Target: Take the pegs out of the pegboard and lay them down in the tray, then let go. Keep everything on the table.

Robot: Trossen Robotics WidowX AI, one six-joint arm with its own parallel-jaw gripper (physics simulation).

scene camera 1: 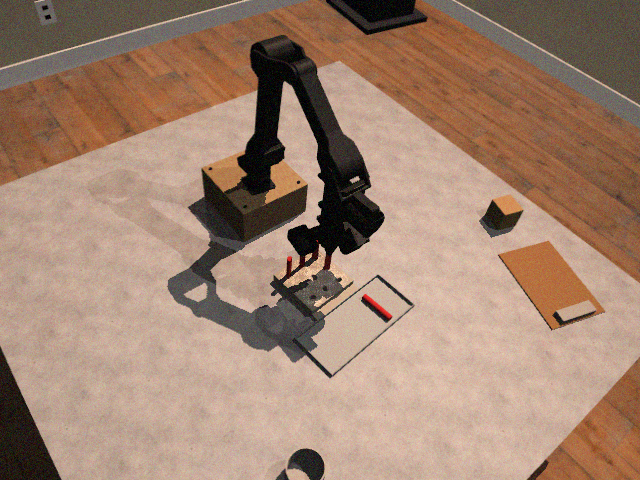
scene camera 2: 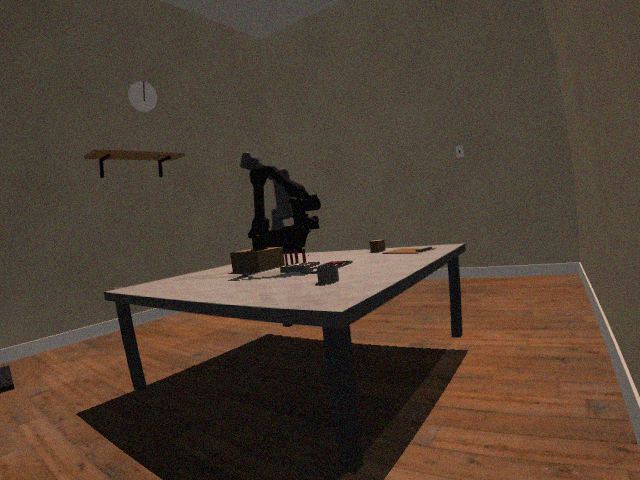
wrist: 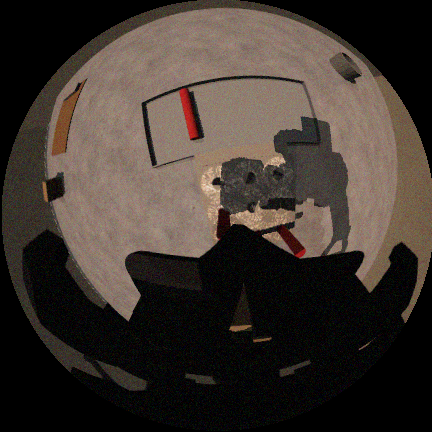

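Pixels of known places: gripper, fingertip midpoint: [scene camera 1: 328,254] [scene camera 2: 303,247] [wrist: 236,229]; arm's base, link origin: [scene camera 1: 258,183] [scene camera 2: 259,249] [wrist: 239,335].
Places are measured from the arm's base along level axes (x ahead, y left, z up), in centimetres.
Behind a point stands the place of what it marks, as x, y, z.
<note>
The pegboard [scene camera 1: 318,290] {29.9, -0.1, -7.5} [wrist: 257,189] {28.7, 0.4, -7.5} [scene camera 2: 300,268] {31.8, -4.6, -8.5} lies on the table in front of the arm's base. Several red pegs stand upright along its back edge; one peg [scene camera 1: 289,267] {23.7, -4.2, -3.7} stands clear at the left, and in the wrist view a peg [wrist: 292,240] {23.5, -3.9, -3.4} sticks out to the right of the fingers. The shallow tray [scene camera 1: 347,338] {42.4, -0.1, -9.6} [wrist: 147,128] {37.9, 16.5, -9.5} lies right beside the board, with one red peg [scene camera 1: 377,307] {39.6, 9.6, -8.3} [wrist: 190,113] {38.7, 9.4, -8.2} lying flat in it. My gripper [scene camera 1: 322,249] {26.7, 3.8, -0.2} [wrist: 236,229] {26.7, 3.8, -0.2} [scene camera 2: 294,248] {26.7, 3.8, -0.2} is shut and empty, low over the back row of pegs, among them.
The arm stands on a wooden block [scene camera 1: 253,200] {4.8, -3.7, 0.1}. A small brown cube [scene camera 1: 504,211] {33.3, 53.4, -3.7} [scene camera 2: 377,245] {34.0, 52.9, -6.2} and a flat brown board [scene camera 1: 537,281] {51.7, 49.7, -9.5} [wrist: 64,120] {51.6, 50.2, -9.5} lie at the right. A dark cup [scene camera 1: 305,464] {60.9, -21.3, -9.2} [wrist: 346,66] [scene camera 2: 328,274] {65.0, -25.0, -6.8} stands near the front edge.
</note>
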